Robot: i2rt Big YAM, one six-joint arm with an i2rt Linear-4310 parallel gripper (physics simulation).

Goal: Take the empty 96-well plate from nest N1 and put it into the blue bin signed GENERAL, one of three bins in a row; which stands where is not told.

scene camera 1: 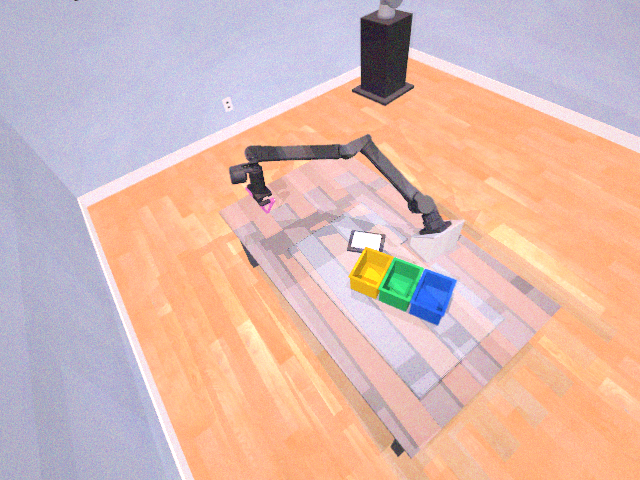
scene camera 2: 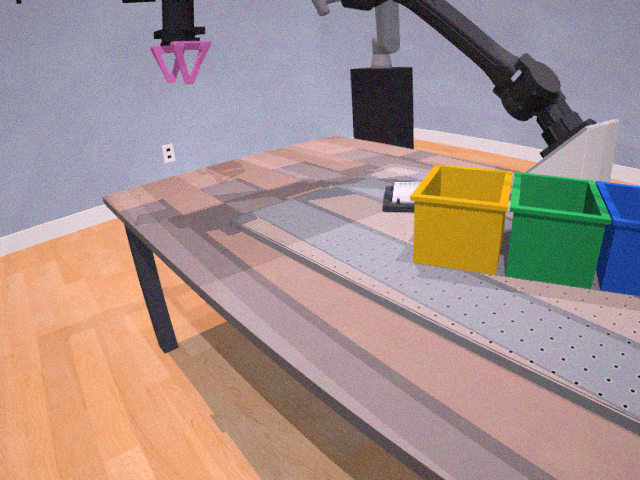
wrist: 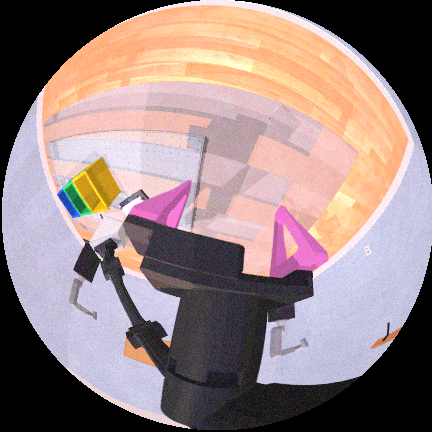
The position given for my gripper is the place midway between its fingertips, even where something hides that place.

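Observation:
Through scene camera 2 I see my gripper (scene camera 2: 180, 83). The wrist view gives me that same gripper (wrist: 236, 196) as well.

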